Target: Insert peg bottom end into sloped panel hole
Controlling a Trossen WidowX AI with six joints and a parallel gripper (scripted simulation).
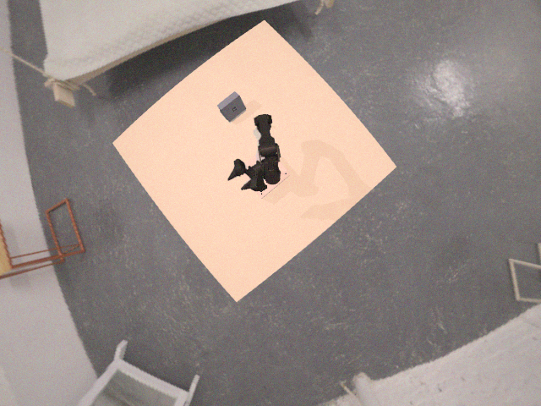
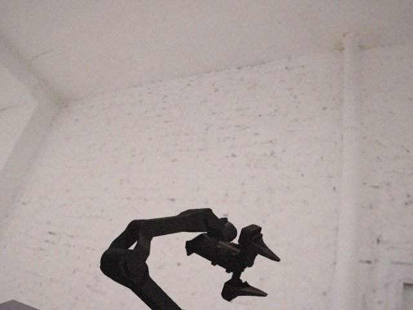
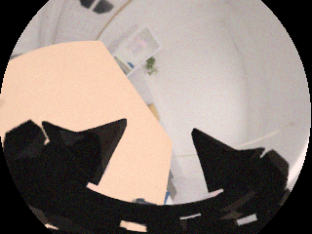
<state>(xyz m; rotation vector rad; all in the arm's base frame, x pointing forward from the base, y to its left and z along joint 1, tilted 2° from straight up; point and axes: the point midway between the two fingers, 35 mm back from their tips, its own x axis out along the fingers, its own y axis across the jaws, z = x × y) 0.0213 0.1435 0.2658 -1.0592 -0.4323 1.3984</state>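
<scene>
My gripper tip is now 32 cm to the left of the red peg, 27 cm above it and 24 cm short of it. Also, from my gripper tip: grey sloped panel (41 cm ahead, 25 cm to the right, 25 cm below).
</scene>
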